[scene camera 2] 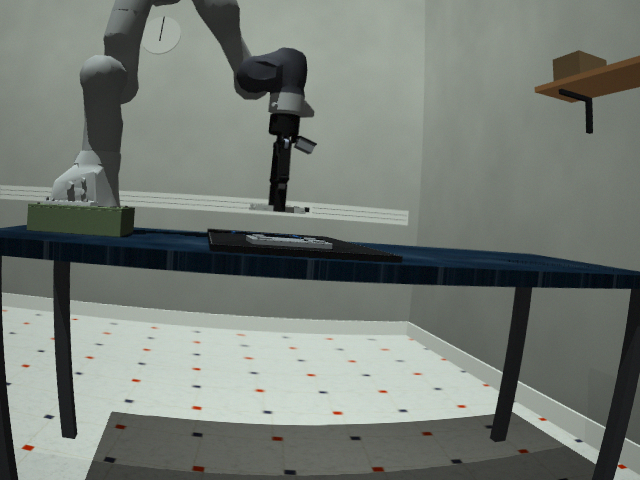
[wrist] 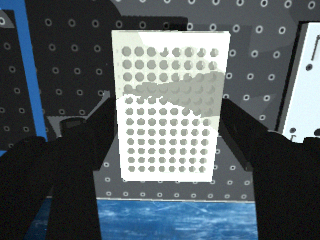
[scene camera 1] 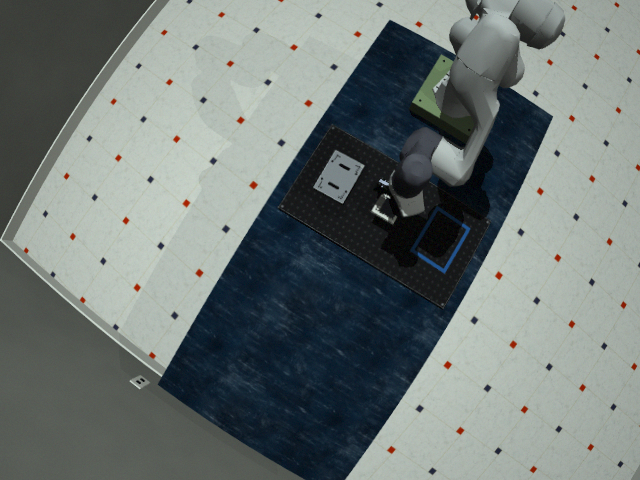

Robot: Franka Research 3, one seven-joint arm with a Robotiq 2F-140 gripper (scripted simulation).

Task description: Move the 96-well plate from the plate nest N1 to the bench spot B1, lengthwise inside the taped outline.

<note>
I see my gripper (scene camera 2: 276,211), a white 96-well plate (wrist: 167,82) and a plate nest N1 (scene camera 1: 344,179).
My gripper is seen too in the wrist view (wrist: 167,113).
</note>
